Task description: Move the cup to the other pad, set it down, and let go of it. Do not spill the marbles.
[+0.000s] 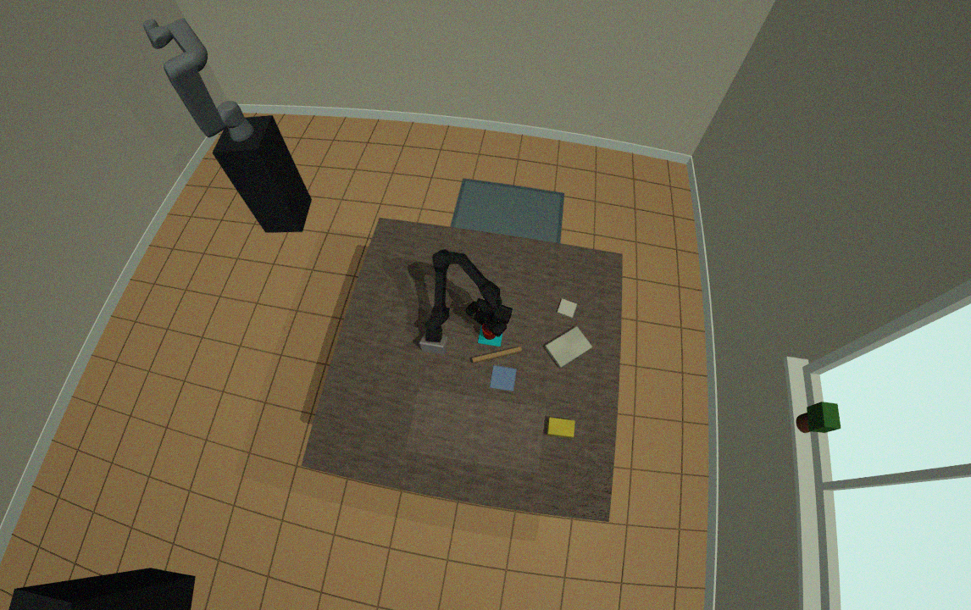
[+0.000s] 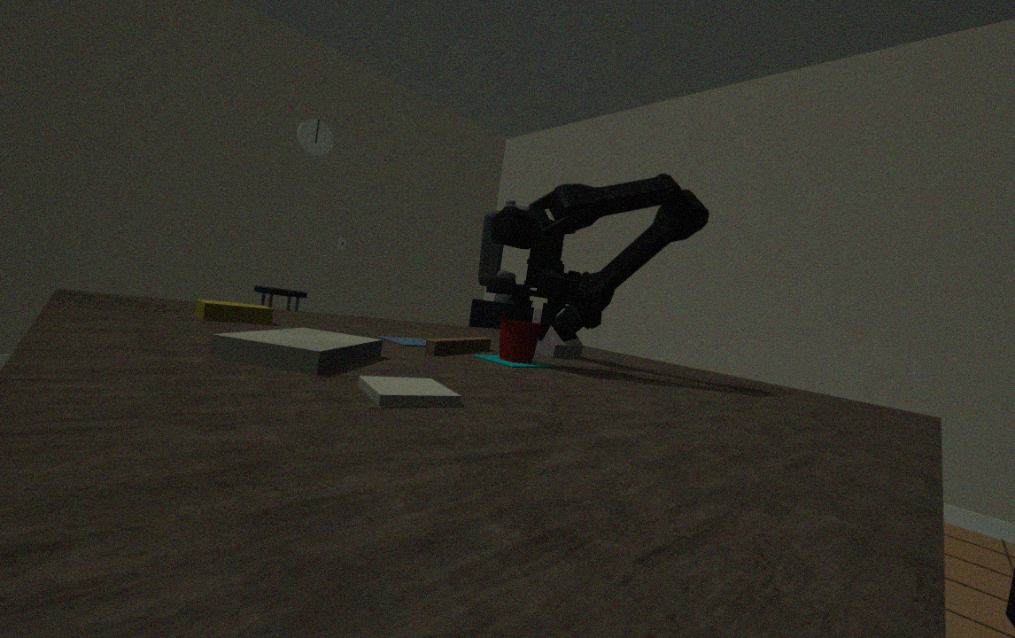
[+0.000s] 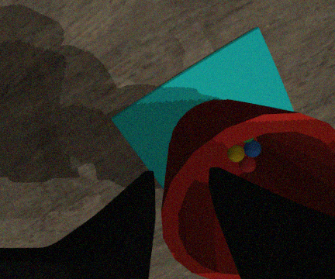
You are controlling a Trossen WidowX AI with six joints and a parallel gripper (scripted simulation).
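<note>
The red cup lies 2 cm ahead of my gripper tip, 2 cm to the right of it and 1 cm below it. Also, from my gripper tip: wooden stick 5 cm ahead, 12 cm to the right, 4 cm below; grey-blue pad 8 cm ahead, 23 cm to the right, 5 cm below.
</note>
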